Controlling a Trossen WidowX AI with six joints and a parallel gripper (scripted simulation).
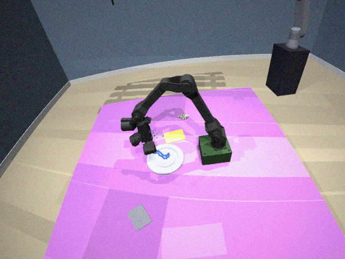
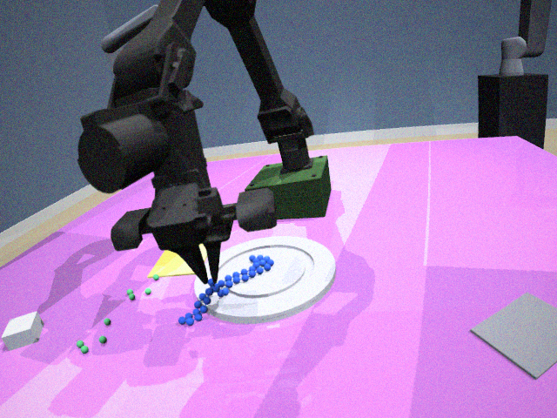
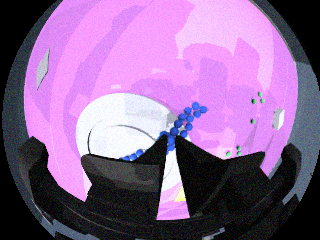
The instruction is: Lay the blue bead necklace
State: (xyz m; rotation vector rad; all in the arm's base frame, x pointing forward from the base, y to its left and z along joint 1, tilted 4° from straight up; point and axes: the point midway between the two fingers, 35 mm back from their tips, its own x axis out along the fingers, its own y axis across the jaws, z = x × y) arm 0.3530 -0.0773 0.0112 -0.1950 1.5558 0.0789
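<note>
Right now my gripper tip is 7 cm past the round white bead board, 5 cm to the right of it and 3 cm above it. Round my gripper tip: yellow sheet: 14 cm behind, 11 cm to the right, 4 cm below; then grey tile: 7 cm ahead, 35 cm to the left, 4 cm below; then cube: 8 cm ahead, 28 cm to the right, 3 cm below.
</note>
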